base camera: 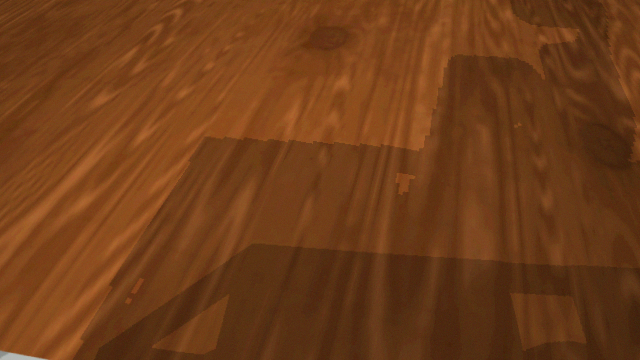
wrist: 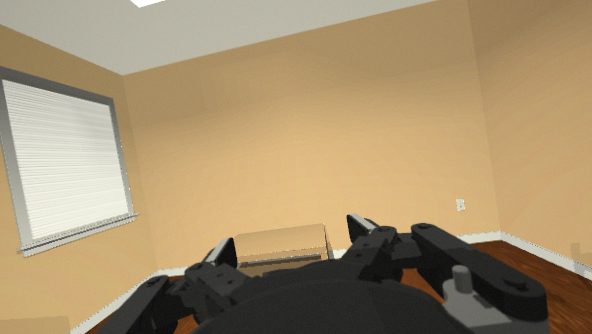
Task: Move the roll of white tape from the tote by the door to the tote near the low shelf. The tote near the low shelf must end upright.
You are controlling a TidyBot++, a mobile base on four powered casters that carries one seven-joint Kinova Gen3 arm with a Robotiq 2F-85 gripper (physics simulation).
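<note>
My gripper is open in the wrist view, its two fingers wide apart with nothing between them. It points across the room, toward the far wall. A low, light tan box-shaped piece of furniture stands at that wall, seen beyond and between the fingers. Its lower part is hidden by the gripper body, and I cannot tell if it is the low shelf. The roll of white tape, the two totes and the door do not show in either view.
Wooden floor shows in both views, with shadows of the base and arm over it in the base camera view. A window with white blinds is on the left wall. An outlet is on the far wall.
</note>
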